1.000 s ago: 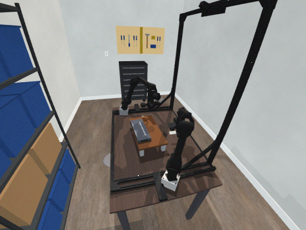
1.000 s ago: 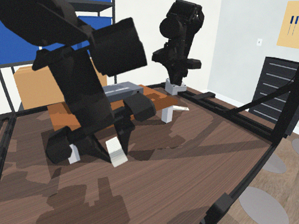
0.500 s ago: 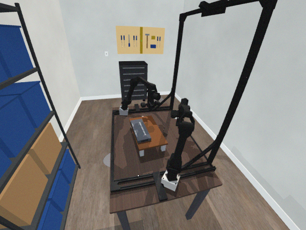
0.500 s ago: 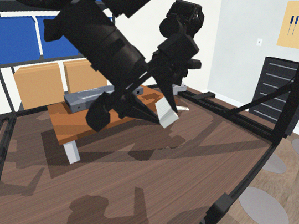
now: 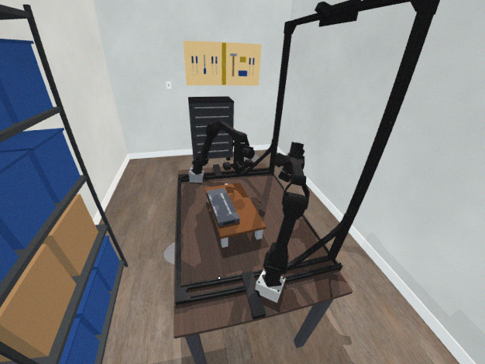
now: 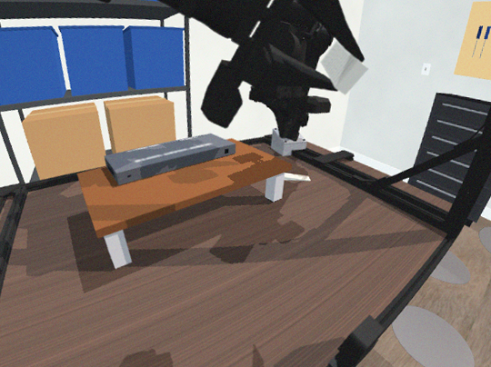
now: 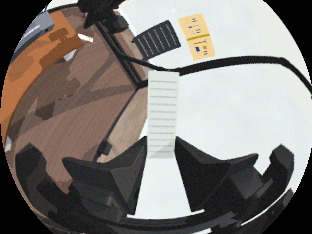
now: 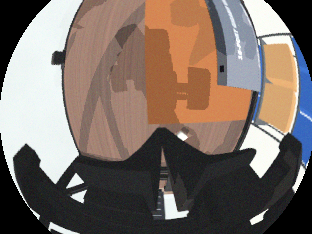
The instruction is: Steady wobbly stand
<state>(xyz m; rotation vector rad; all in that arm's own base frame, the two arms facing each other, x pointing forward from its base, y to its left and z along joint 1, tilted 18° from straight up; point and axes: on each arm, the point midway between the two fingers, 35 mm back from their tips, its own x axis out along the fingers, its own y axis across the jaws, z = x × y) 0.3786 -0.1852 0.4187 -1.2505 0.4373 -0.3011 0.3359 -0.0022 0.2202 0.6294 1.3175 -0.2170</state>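
My left hand is 40 mm to the left of the white wedge and 10 mm above it. The rest, counted from my left hand: grey network switch: 370 mm ahead, 90 mm to the right, 220 mm below; then stand: 310 mm ahead, 80 mm to the right, 290 mm below.
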